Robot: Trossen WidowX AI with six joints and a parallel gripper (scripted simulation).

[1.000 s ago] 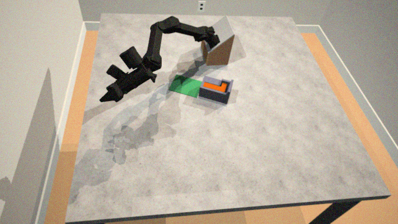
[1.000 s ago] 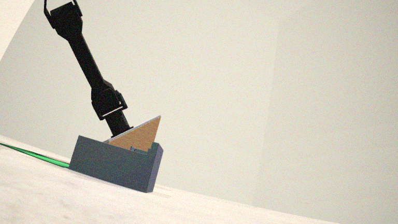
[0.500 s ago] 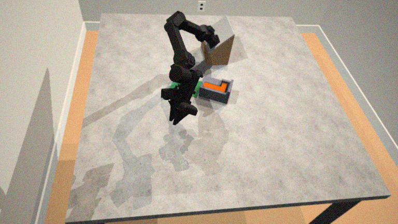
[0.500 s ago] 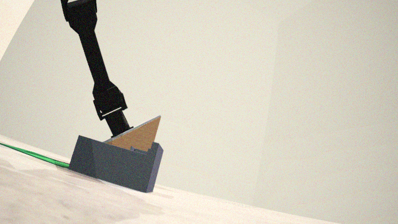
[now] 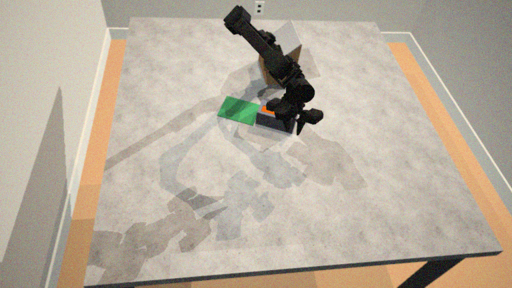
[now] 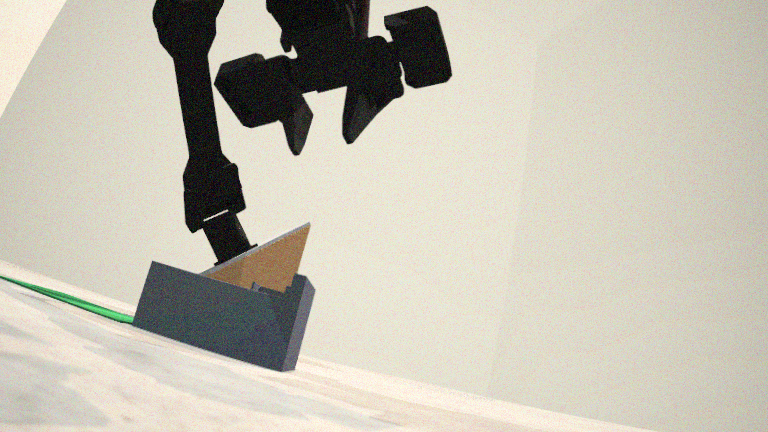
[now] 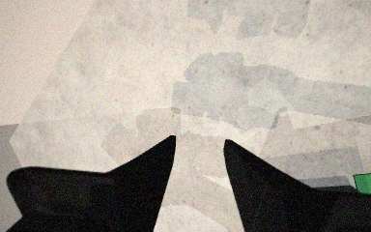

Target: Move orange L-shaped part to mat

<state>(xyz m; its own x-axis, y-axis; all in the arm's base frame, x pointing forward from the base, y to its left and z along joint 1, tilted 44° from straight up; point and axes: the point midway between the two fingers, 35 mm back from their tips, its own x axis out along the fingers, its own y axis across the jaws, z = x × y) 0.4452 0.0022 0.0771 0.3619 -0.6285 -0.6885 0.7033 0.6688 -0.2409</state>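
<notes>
The orange L-shaped part is 190 mm behind my gripper tip, 110 mm below it and 20 mm to the left of it. The rest, counted from my gripper tip: green mat (270 mm behind, 170 mm below, 130 mm to the right).
</notes>
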